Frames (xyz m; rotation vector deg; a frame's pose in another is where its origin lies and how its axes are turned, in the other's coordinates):
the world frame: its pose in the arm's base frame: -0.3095 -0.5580 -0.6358 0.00 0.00 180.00
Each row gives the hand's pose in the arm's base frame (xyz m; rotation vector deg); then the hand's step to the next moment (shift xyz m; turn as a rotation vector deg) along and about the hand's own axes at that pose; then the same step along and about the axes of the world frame.
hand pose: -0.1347 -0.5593 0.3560 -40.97 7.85 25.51
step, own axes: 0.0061 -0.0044 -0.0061 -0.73 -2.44 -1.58
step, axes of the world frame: -0.0076 0.0048 -0.0036 -0.46 2.92 0.48
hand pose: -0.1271 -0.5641 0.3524 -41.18 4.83 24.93
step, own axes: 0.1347 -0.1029 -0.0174 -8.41 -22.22 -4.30
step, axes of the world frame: -0.1661 0.0320 0.0207 -1.87 20.64 12.38
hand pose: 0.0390 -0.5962 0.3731 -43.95 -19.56 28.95
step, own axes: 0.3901 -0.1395 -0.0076 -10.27 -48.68 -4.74
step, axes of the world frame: -0.3696 -0.1246 0.1398 -8.68 38.08 31.18
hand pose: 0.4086 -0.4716 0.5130 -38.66 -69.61 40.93
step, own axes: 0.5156 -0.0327 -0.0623 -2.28 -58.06 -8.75
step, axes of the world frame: -0.1643 -0.3826 0.3121 -15.29 37.78 42.33
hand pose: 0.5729 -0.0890 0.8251 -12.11 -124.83 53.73
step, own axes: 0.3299 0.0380 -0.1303 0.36 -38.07 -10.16
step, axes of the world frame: 0.1496 -0.2360 0.2217 -11.76 21.53 30.83
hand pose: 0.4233 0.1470 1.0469 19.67 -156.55 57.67
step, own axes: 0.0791 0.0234 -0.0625 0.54 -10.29 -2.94
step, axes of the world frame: 0.0748 -0.0470 0.0540 -2.78 5.76 8.60
